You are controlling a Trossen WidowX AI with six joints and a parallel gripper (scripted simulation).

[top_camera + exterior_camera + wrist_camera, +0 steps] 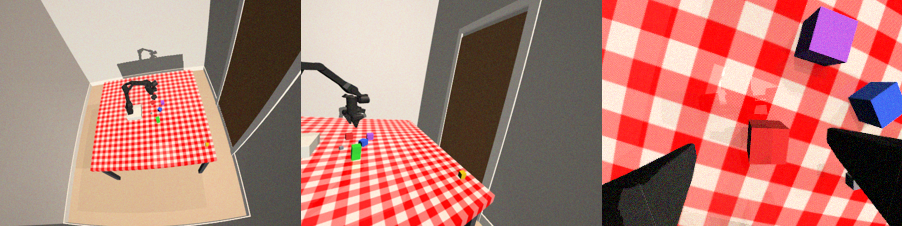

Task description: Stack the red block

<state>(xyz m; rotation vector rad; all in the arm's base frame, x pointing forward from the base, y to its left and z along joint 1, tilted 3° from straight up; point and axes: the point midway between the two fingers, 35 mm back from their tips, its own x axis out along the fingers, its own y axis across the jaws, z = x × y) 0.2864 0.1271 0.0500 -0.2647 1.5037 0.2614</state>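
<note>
Now: gripper tip 20 mm past the red block, 20 mm to the left of it and 70 mm above it. Round my gripper tip: blue block (50 mm ahead, 140 mm to the right, 70 mm below); then small grey block (50 mm behind, 160 mm to the right, 80 mm below); then purple block (100 mm ahead, 50 mm to the right, 70 mm below).
</note>
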